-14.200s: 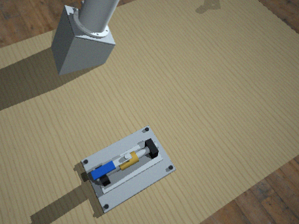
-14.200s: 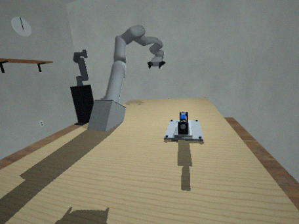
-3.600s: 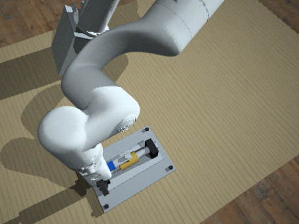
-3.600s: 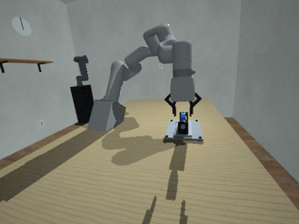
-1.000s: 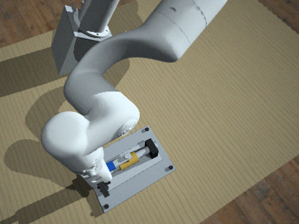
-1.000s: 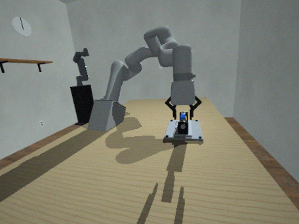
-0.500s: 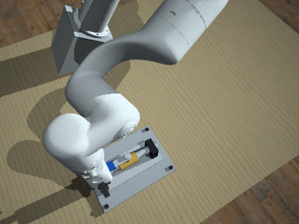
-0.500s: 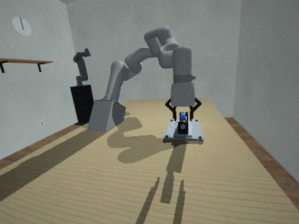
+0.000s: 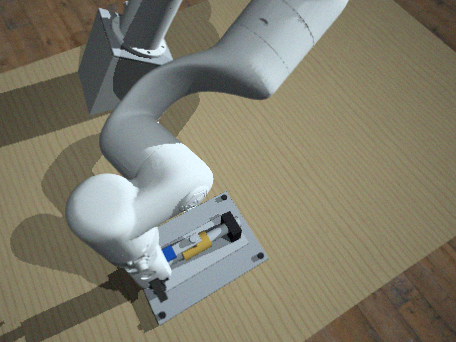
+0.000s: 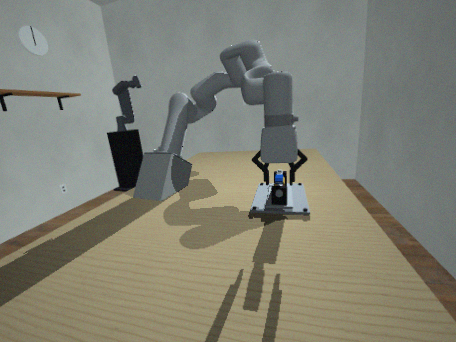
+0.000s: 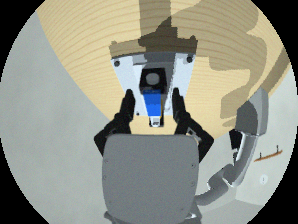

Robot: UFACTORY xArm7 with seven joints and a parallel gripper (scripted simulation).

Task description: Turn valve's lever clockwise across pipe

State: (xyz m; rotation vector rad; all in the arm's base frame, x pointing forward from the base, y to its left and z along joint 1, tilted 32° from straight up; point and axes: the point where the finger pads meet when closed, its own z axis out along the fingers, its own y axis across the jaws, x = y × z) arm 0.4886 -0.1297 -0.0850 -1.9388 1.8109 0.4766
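Now: hand 5 cm to the right of the lever.
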